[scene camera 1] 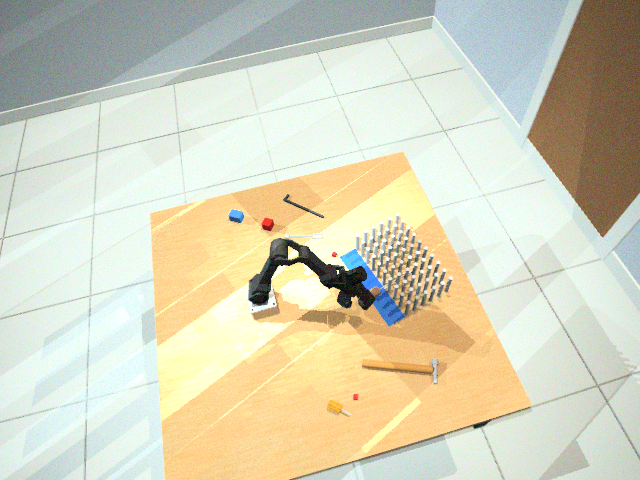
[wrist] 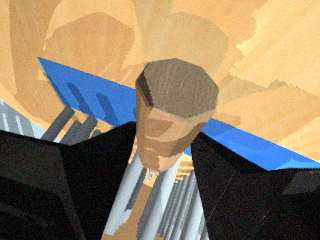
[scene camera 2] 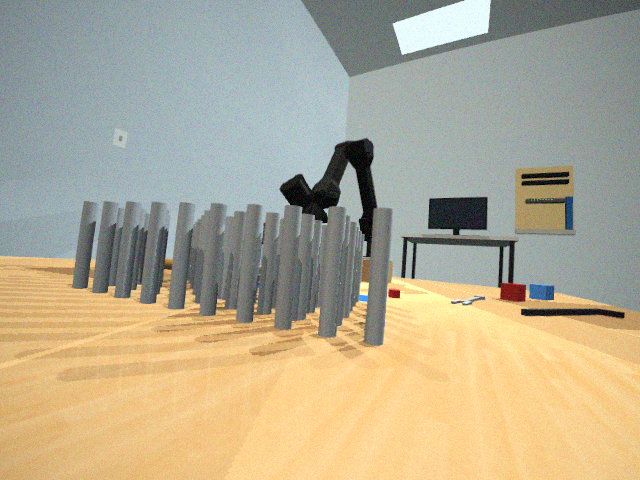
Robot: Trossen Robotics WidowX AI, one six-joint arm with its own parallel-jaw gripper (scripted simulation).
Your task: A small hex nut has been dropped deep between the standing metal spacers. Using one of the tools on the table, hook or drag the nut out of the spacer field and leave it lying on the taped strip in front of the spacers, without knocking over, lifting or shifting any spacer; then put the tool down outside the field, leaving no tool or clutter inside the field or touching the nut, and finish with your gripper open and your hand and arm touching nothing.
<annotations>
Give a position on a taped strip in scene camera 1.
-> At 385,305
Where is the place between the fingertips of my gripper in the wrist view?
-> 164,132
</annotations>
